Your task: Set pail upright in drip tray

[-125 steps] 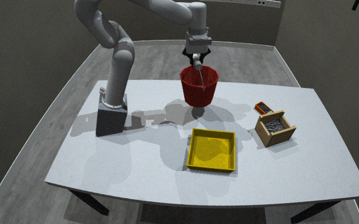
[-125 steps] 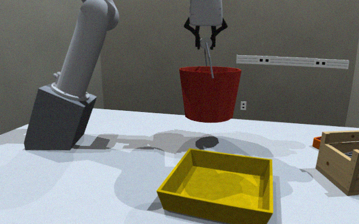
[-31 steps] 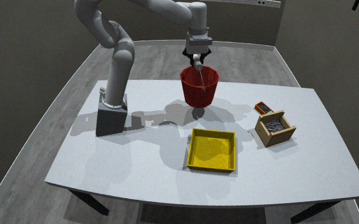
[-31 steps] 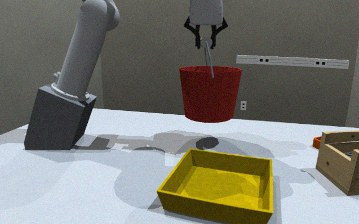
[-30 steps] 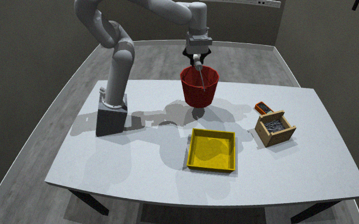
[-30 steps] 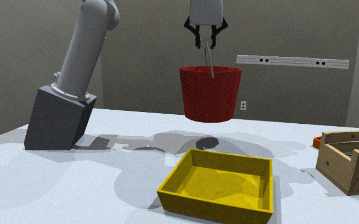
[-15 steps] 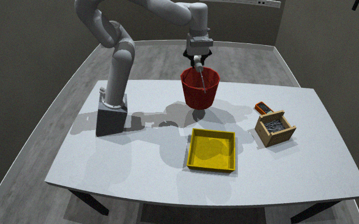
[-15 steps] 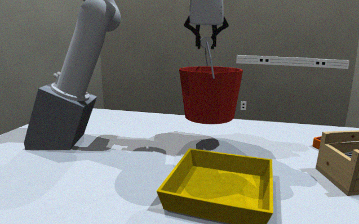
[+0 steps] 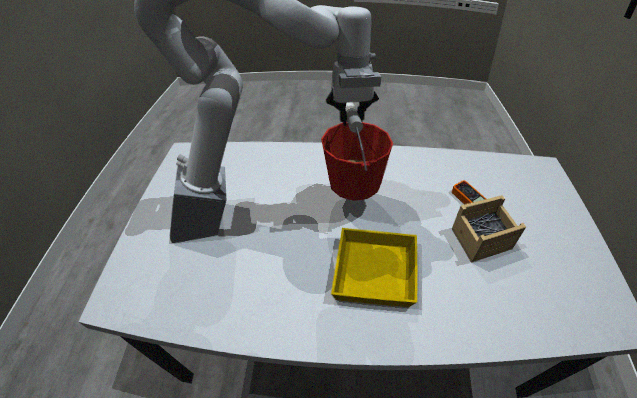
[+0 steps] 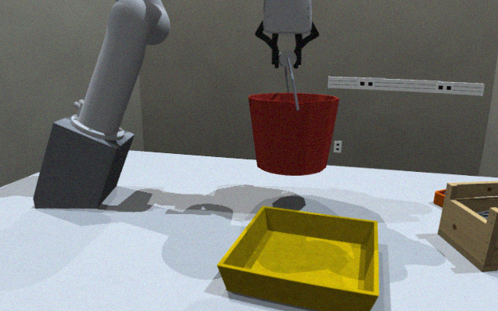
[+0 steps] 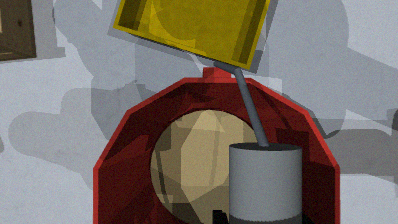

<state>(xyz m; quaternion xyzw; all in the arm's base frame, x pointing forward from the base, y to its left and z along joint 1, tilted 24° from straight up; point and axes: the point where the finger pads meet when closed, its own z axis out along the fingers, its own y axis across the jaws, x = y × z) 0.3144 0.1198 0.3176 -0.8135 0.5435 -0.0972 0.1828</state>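
Right now my hand is 100 mm above the red pail and 10 mm short of it. Also, from my hand: yellow drip tray: 310 mm below, 240 mm to the right, 140 mm ahead; handle: 30 mm below, 10 mm ahead.
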